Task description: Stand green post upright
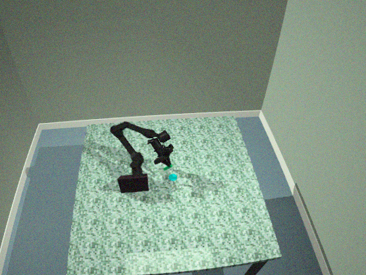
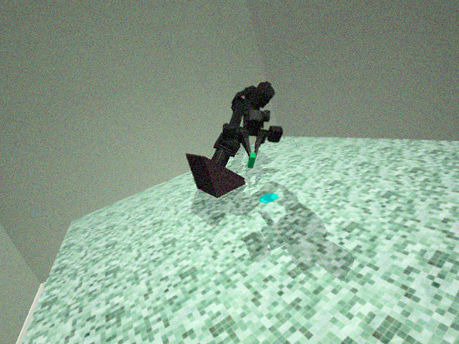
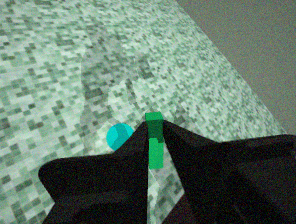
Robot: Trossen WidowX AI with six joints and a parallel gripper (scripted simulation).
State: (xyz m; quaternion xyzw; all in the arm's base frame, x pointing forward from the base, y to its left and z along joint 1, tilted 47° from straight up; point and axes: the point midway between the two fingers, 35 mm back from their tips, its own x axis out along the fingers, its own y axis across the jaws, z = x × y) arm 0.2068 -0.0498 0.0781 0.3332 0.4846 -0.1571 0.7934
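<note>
Right now the cyan circle is 140 mm below my gripper tip, 20 mm ahead of it and 10 mm to the left of it. Also, from my gripper tip: green post (20 mm below, 20 mm behind).
</note>
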